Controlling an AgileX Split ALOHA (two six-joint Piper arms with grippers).
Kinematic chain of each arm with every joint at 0, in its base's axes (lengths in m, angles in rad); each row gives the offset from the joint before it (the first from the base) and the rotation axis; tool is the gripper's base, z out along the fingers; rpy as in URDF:
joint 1: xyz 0 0 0.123 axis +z
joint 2: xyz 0 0 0 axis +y
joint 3: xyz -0.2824 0 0.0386 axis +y
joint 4: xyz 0.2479 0 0.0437 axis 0.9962 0 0.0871
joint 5: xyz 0 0 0 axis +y
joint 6: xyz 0.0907 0 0.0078 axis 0.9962 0 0.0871
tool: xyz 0 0 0 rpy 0 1.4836 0
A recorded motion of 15 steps. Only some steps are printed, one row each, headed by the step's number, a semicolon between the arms.
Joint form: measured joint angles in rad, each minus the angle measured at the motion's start. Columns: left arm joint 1, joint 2, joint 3, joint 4, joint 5, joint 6; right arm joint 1, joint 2, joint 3, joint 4, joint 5, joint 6.
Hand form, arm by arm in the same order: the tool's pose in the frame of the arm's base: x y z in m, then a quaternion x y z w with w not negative. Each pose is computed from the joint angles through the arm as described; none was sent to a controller.
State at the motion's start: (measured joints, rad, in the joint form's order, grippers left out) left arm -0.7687 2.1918 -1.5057 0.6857 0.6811 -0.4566; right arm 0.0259 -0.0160 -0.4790 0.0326 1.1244 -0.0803
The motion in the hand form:
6: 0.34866 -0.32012 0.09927 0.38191 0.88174 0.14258 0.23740; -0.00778 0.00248 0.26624 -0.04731 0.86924 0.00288 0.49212
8: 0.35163 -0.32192 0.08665 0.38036 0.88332 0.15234 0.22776; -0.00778 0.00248 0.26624 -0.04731 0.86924 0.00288 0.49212
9: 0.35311 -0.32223 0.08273 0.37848 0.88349 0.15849 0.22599; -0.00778 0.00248 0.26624 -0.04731 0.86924 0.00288 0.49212
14: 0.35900 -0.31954 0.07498 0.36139 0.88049 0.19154 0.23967; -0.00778 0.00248 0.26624 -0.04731 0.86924 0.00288 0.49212
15: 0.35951 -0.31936 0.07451 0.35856 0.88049 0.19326 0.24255; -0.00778 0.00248 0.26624 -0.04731 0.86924 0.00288 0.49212
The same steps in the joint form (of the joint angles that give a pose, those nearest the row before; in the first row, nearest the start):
6: -0.0581 0.1482 -0.1506 0.0035 0.0736 -0.0131; 0.0000 0.0000 0.0000 0.0000 0.0000 0.0000
8: -0.0581 0.1902 -0.1800 0.0080 0.0913 -0.0185; 0.0000 0.0000 0.0000 0.0000 0.0000 0.0000
9: -0.0581 0.2050 -0.1917 0.0176 0.1012 -0.0268; 0.0000 0.0000 0.0000 0.0000 0.0000 0.0000
14: -0.0581 0.2373 -0.2084 0.1178 0.1333 -0.1218; 0.0000 0.0000 0.0000 0.0000 0.0000 0.0000
15: -0.0581 0.2392 -0.2084 0.1285 0.1333 -0.1354; 0.0000 0.0000 0.0000 0.0000 0.0000 0.0000

